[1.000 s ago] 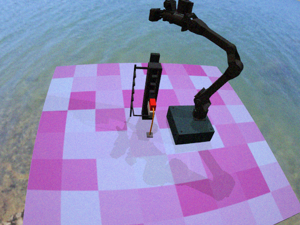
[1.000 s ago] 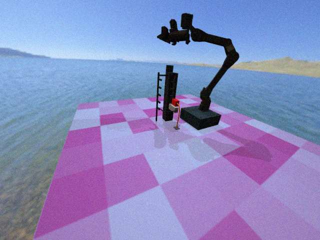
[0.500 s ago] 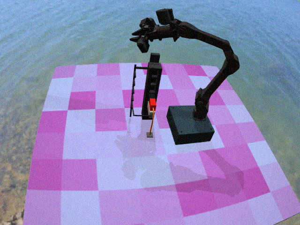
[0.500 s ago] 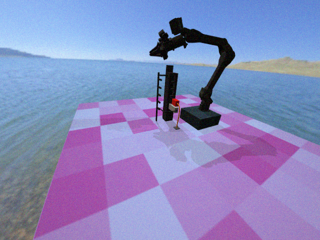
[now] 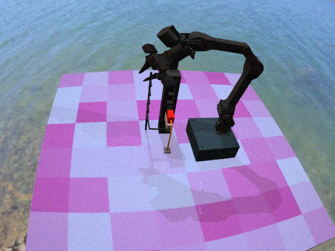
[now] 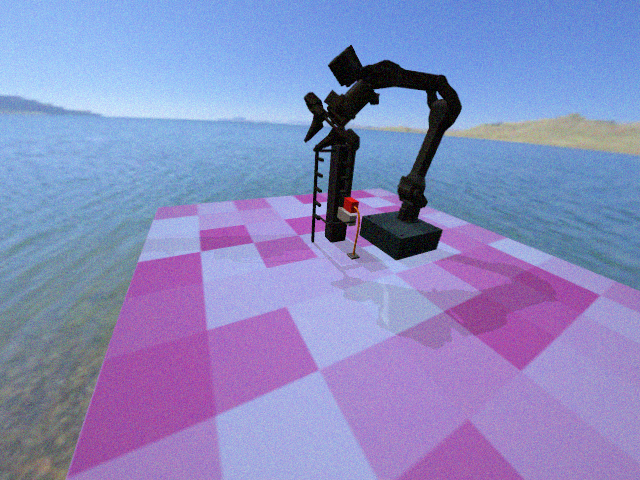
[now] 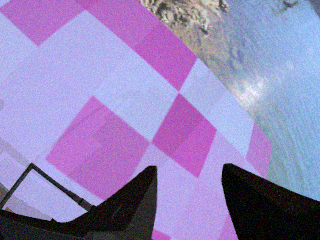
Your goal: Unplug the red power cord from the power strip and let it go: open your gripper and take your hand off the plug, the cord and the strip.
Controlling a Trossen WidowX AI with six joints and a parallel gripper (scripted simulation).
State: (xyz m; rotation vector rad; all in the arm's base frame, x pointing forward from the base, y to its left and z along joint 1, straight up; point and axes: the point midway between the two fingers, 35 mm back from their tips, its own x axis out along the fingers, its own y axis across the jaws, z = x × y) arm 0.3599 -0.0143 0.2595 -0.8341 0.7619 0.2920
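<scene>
My gripper tip is 12 cm past the red plug, 2 cm to the right of it and 15 cm above it.
</scene>
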